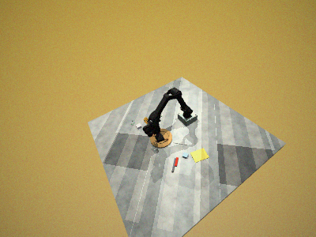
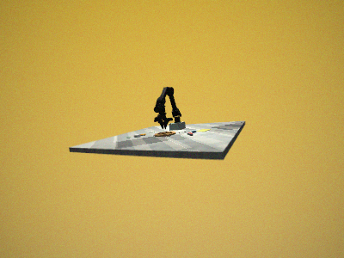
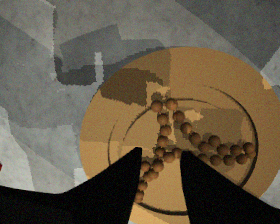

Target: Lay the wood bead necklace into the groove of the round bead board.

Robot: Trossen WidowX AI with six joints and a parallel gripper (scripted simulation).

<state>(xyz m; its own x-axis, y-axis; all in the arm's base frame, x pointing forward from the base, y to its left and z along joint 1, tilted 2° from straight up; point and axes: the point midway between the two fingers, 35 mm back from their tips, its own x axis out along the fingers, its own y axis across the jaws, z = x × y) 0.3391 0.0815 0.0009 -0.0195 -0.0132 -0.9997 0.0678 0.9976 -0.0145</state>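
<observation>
The round bead board is 3 cm behind my gripper tip, 2 cm to the right of it and 4 cm below it. Also, from my gripper tip: thin grey stick (16 cm behind, 11 cm to the left, 5 cm below); then red-handled tool (3 cm behind, 25 cm to the left, 5 cm below); then small blue block (14 cm behind, 23 cm to the left, 5 cm below).
</observation>
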